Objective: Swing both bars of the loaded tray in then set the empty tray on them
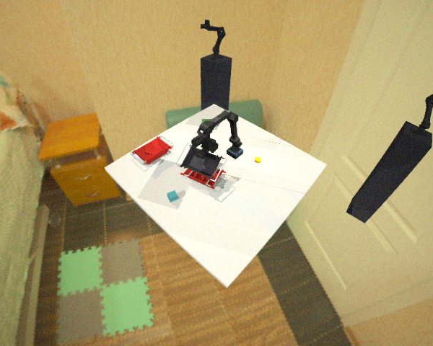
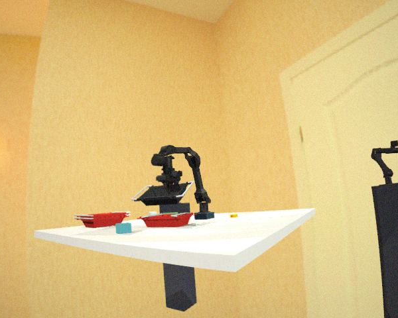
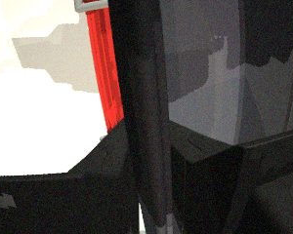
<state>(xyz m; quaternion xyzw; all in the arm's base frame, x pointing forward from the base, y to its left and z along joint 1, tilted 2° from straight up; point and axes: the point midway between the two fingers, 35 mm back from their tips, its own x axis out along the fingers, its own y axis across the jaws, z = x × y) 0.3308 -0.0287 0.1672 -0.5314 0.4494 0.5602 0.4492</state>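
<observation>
Now: gripper tip 7 cm short of the dark grey tray and 1 cm to the right of it. From my gripper tip the other things lie so: cyan block (32 cm ahead, 3 cm to the right, 16 cm below); pale cylinder (12 cm behind, 26 cm to the right, 15 cm below); yellow disc (38 cm behind, 22 cm to the left, 17 cm below).
</observation>
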